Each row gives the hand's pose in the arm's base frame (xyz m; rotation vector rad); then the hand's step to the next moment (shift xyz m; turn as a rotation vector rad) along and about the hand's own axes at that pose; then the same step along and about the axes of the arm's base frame.
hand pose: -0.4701 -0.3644 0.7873 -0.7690 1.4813 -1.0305
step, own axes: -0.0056 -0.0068 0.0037 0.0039 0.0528 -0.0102
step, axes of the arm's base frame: 0.0041 0.0016 0.0085 -0.0066 0.0199 -0.0497
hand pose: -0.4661 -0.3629 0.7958 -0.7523 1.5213 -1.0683
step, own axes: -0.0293 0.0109 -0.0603 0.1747 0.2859 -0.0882
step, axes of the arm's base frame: -0.0513 0.0444 0.0029 -0.1018 -0.0210 -0.3305
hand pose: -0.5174 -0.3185 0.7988 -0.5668 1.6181 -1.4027
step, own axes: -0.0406 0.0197 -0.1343 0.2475 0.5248 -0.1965
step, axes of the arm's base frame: -0.0890 0.1097 -0.0110 -0.1798 0.0389 -0.5843
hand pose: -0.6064 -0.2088 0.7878 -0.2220 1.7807 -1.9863
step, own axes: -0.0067 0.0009 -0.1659 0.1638 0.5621 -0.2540
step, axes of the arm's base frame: -0.0627 0.1518 -0.0244 -0.1214 0.1250 -0.6139
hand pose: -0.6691 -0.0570 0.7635 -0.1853 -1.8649 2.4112
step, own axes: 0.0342 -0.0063 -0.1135 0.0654 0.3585 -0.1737
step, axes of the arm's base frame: -0.0169 0.1151 -0.0235 -0.0370 0.0854 -0.3928
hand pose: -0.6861 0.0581 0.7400 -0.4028 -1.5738 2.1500
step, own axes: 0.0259 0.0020 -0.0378 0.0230 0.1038 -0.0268
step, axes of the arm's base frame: -0.0045 0.0438 -0.0129 -0.0255 0.0075 -0.1064
